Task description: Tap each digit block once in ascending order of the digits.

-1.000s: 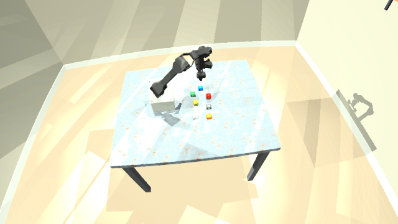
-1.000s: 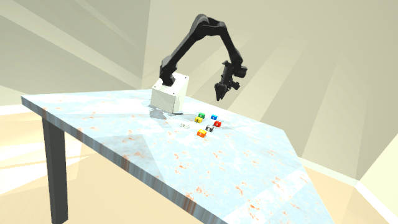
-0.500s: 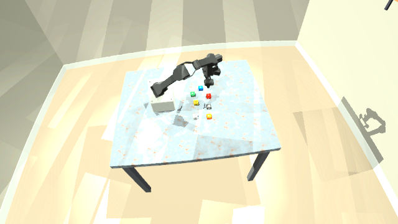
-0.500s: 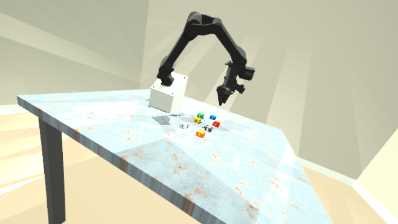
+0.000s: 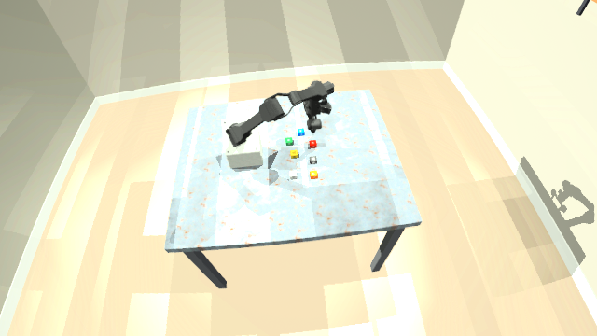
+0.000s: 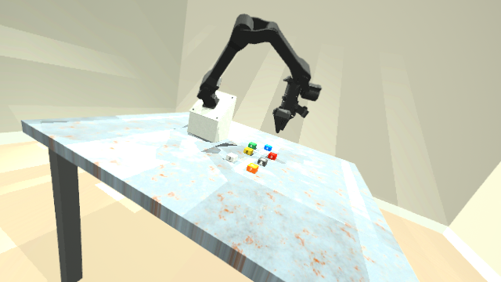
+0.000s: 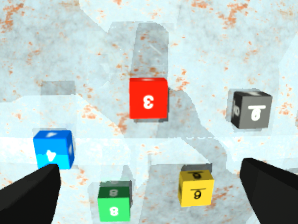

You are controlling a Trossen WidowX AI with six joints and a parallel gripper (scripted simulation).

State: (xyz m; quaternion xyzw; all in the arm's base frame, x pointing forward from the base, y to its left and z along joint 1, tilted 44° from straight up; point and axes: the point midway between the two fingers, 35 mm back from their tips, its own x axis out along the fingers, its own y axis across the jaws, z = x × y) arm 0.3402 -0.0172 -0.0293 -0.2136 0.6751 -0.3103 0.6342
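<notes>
Now: gripper tip 13 cm past the white block, 17 cm to the left of it and 11 cm above it. Round my gripper tip: black block: 2 cm behind, 11 cm to the right, 11 cm below; blue block: 4 cm behind, 9 cm to the left, 11 cm below; red block: 1 cm to the right, 11 cm below.
</notes>
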